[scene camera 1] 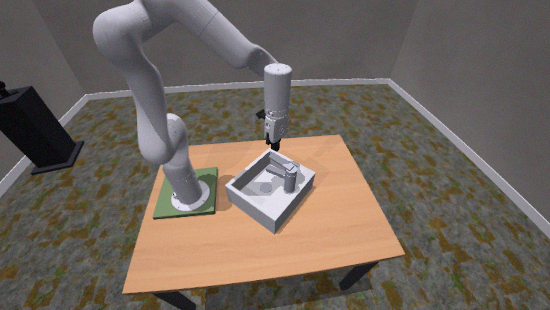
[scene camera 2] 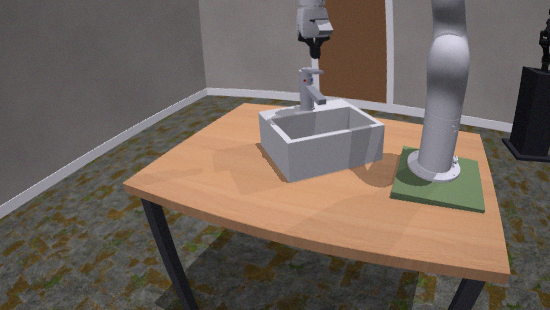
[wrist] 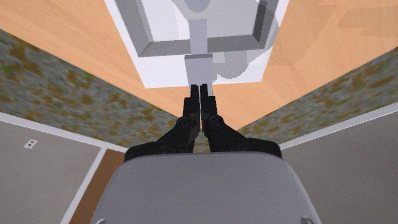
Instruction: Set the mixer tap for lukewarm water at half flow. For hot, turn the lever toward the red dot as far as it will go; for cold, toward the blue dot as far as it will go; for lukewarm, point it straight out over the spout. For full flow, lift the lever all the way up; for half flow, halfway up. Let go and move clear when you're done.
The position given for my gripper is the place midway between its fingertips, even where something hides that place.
I see my gripper (scene camera 2: 315,58), a grey mixer tap (scene camera 2: 307,91) and a grey sink basin (scene camera 2: 345,147).
My gripper also shows in scene camera 1 (scene camera 1: 275,149) and in the wrist view (wrist: 199,94). The grey mixer tap is seen too in the wrist view (wrist: 197,27). The grey sink basin is seen too in scene camera 1 (scene camera 1: 259,194) and in the wrist view (wrist: 241,45).
